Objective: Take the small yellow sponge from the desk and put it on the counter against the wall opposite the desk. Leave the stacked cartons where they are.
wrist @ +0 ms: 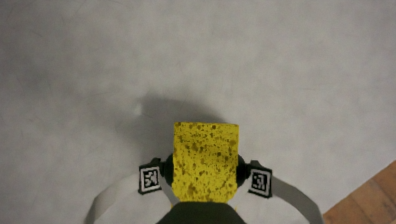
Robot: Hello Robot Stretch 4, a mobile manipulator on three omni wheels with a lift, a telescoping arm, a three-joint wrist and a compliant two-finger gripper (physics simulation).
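Frame: origin at the robot's base, x ahead, y left, z up, level; centimetres.
Seen in the pictures: hand, tool point: (205, 168).
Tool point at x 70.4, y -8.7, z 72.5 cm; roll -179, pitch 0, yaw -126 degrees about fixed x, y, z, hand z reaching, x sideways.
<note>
Offsets run from my tool point to a thing's middle. "*": to the spot under its first point. Level surfaces: height alone.
The yellow sponge @(dx -0.2, dy +0.1, dz +0.2 cm) (205, 157), speckled with dark spots, is at the lower middle of the wrist view, between the two fingertips. My gripper (205, 169) is shut on it, with a dark fingertip pad pressed against its left side and another against its right side. The sponge's lower end is hidden behind the dark gripper body. The grey desk top @(* dx +4.2, dy -14.1, dz -3.2 cm) (280, 65) lies below, with a soft shadow above and to the left of the sponge. Whether the sponge touches the desk I cannot tell. The counter and the stacked cartons do not show in this view.
The desk's edge runs diagonally across the lower right corner. Beyond it shows a brown wood-plank floor @(dz -75.2 cm) (367, 202).
</note>
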